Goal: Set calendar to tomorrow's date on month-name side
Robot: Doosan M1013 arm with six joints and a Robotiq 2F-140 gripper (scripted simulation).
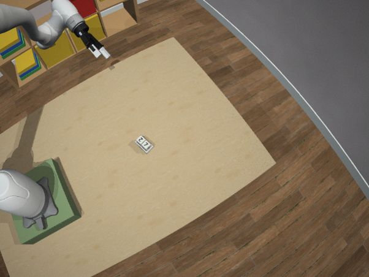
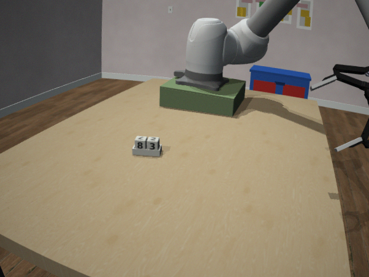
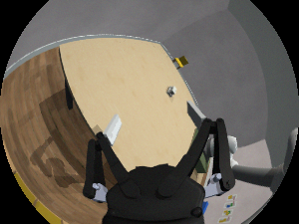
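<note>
Now: hand 440 mm to the left of the grey tray and 170 mm above it.
</note>
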